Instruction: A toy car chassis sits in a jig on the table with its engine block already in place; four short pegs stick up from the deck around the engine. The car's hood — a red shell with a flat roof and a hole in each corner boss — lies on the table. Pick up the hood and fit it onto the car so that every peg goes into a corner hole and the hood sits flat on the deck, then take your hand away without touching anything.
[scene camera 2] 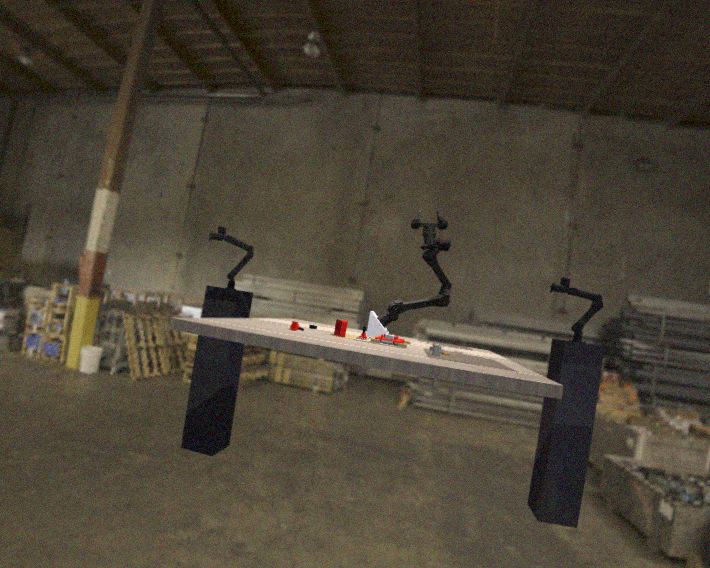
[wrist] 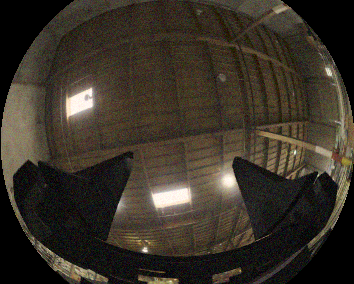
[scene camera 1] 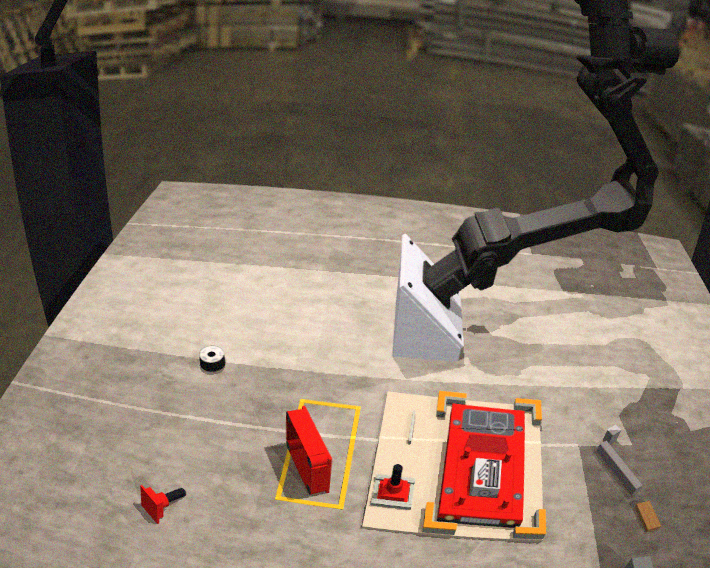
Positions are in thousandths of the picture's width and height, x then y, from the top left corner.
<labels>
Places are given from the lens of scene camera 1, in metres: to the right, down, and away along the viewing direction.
red hood (scene camera 1: 437, 802): -0.05, 0.20, 0.72
grey engine block (scene camera 1: 685, 834): 0.16, 0.23, 0.74
</labels>
